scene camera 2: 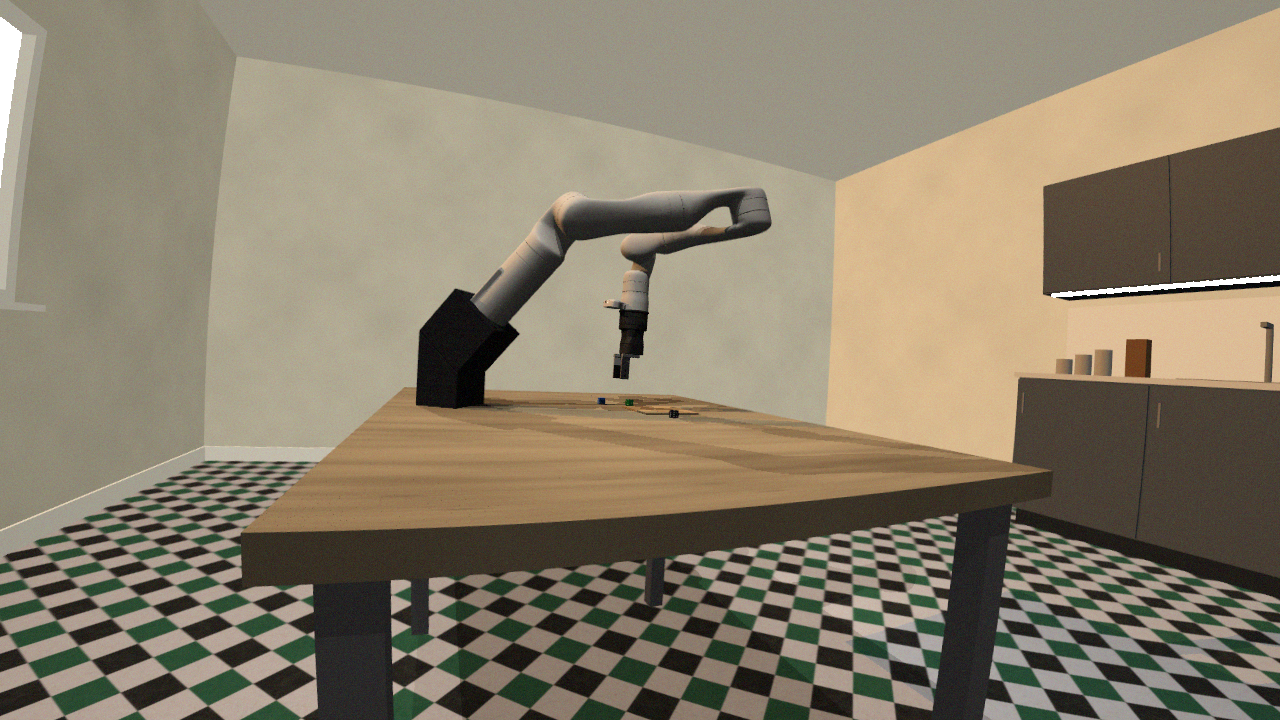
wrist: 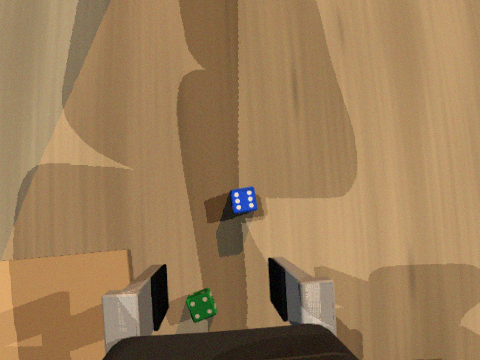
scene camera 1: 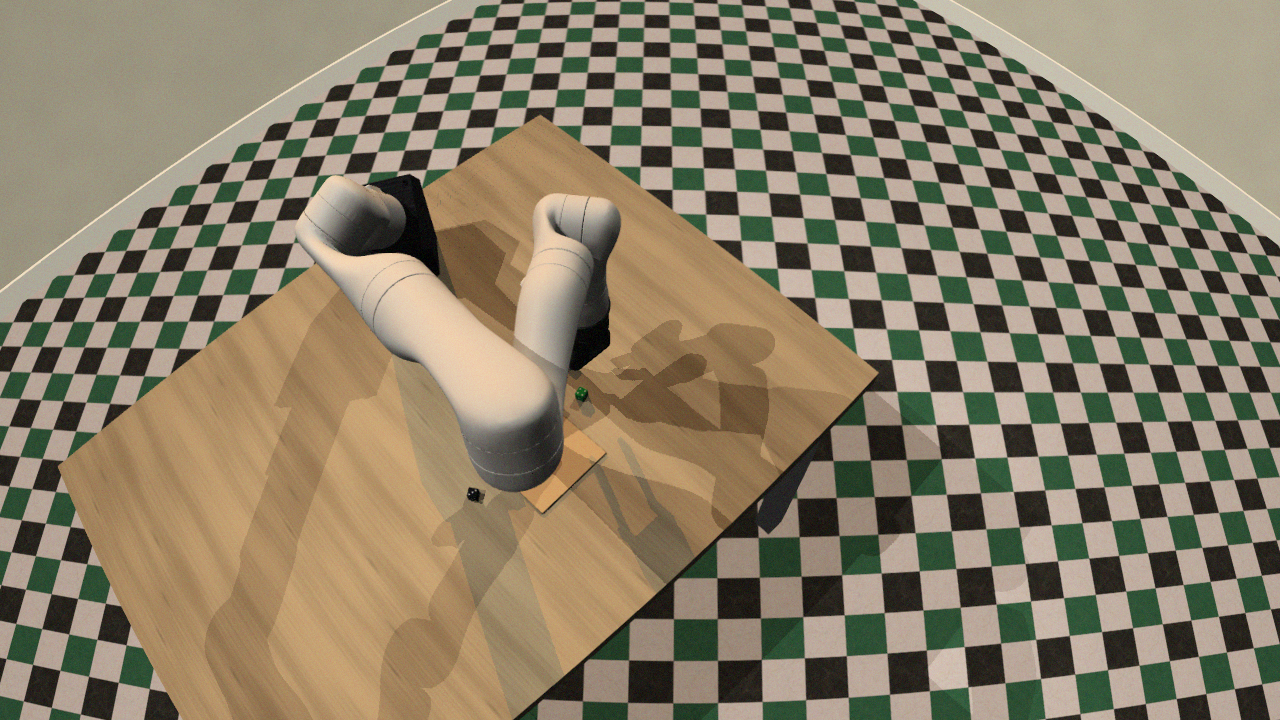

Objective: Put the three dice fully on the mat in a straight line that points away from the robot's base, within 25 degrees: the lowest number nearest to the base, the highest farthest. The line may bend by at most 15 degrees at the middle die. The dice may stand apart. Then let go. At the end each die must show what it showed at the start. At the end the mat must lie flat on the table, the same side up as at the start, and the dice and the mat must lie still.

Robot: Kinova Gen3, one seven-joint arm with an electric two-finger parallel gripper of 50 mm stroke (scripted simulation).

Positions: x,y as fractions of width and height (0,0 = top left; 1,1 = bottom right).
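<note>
I see my gripper (scene camera 1: 0.45,0.50), and the wrist view shows me my gripper (wrist: 0.46,0.79) too. There is a green die (wrist: 0.42,0.85). I also see a thin mat (scene camera 1: 0.45,0.63), and in the wrist view I find the thin mat (wrist: 0.12,0.83) as well.
</note>
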